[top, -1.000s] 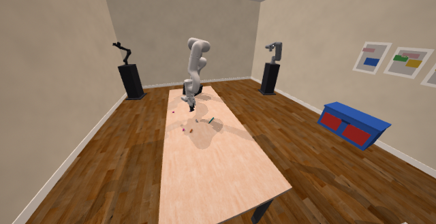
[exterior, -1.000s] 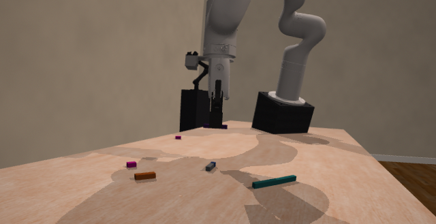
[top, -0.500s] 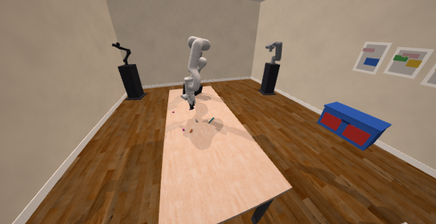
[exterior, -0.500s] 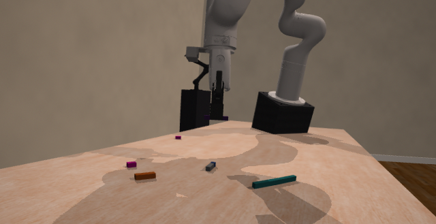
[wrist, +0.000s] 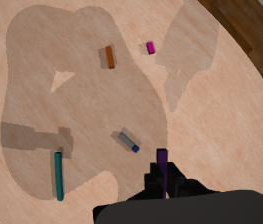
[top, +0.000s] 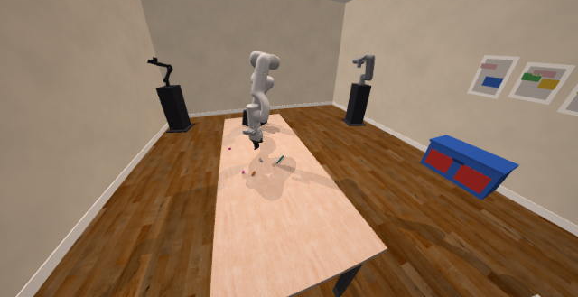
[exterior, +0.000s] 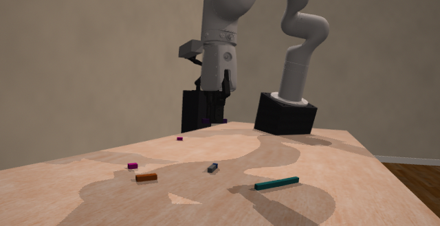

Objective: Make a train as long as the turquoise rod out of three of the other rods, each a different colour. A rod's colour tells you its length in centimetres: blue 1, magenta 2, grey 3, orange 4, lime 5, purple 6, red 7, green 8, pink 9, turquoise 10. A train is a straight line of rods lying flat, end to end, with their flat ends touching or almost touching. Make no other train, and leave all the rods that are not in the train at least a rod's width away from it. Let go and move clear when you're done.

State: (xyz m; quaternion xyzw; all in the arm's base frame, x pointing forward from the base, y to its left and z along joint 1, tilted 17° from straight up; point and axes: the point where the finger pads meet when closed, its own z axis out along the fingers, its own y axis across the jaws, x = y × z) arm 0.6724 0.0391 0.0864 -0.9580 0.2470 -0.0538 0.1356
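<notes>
The grey rod lies 40 mm ahead of my hand, 30 mm to the left of it and 120 mm below it. Round my hand: turquoise rod: 30 mm ahead, 180 mm to the left, 120 mm below; then purple rod: 20 mm below; then blue rod: 20 mm ahead, 20 mm to the left, 120 mm below.
</notes>
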